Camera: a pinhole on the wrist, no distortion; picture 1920 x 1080 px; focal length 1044.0 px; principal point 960.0 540.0 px. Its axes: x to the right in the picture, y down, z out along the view. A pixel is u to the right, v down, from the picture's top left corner.
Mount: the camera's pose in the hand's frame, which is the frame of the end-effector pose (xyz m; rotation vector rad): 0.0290 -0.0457 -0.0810 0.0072 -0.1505 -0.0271
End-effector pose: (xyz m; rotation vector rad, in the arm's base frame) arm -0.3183 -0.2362 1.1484 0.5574 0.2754 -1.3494
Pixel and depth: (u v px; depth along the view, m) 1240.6 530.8 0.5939
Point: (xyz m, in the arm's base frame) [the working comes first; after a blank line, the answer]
In the camera's frame: 0.1596 -0.0052 0.5939

-0.4214 -0.6048 1.5323
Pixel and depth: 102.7 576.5 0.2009
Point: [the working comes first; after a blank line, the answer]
In the camera's frame: -0.1650 0.0070 0.2009

-0.3992 -0.1514 1.3002
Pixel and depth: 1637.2 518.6 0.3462
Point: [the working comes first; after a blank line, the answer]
In the camera's frame: 0.2246 -0.0071 0.3462

-0.3721 -0.5662 1.2839
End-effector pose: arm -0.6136 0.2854 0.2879 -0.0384 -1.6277 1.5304
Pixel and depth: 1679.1 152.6 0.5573
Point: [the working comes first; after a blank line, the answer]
In the camera's frame: 0.3839 -0.2068 0.5573

-0.9837 -0.0167 0.7576
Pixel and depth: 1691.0 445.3 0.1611
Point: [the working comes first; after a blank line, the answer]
In the camera's frame: 0.1128 -0.0146 0.1611

-0.7079 0.2594 0.4184
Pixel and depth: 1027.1 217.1 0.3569
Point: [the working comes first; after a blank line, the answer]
In the camera's frame: 0.0229 -0.1104 0.3569

-0.6909 0.0270 0.4541
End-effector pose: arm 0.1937 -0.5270 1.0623 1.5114 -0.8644 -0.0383
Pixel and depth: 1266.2 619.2 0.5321
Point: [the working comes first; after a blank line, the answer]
In the camera's frame: 0.1561 0.0404 0.5321

0.0342 -0.9783 1.0209
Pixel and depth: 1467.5 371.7 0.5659
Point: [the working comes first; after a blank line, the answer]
In the camera's frame: 0.2751 -0.0912 0.5659

0.1513 -1.0938 0.9462
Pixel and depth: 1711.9 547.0 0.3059
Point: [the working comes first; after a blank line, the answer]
In the camera's frame: 0.2203 0.0021 0.3059

0.2312 -0.8530 1.0685
